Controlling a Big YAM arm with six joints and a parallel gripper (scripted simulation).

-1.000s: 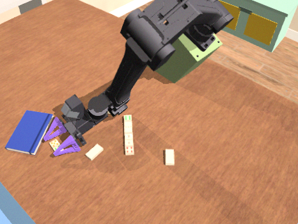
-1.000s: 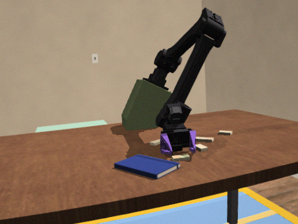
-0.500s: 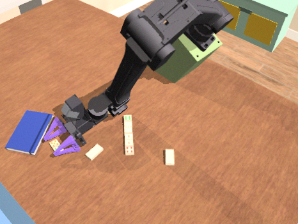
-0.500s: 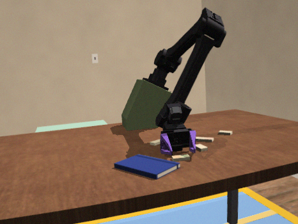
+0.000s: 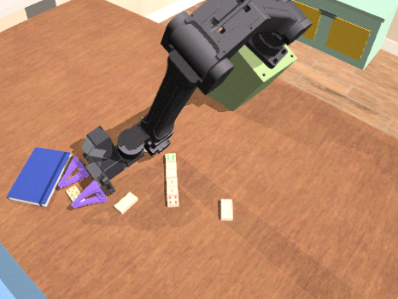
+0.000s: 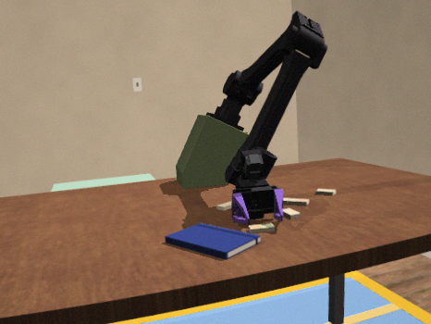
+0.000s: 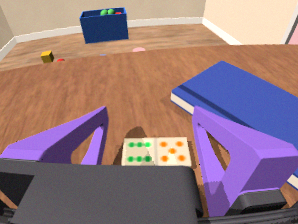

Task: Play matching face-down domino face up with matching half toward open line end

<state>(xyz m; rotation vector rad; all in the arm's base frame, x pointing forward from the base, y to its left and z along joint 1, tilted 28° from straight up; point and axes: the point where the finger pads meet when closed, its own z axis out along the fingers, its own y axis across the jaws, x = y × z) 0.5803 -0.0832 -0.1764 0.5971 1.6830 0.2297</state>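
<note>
Now: hand 120 mm to the left of the book and 20 mm above it.
</note>
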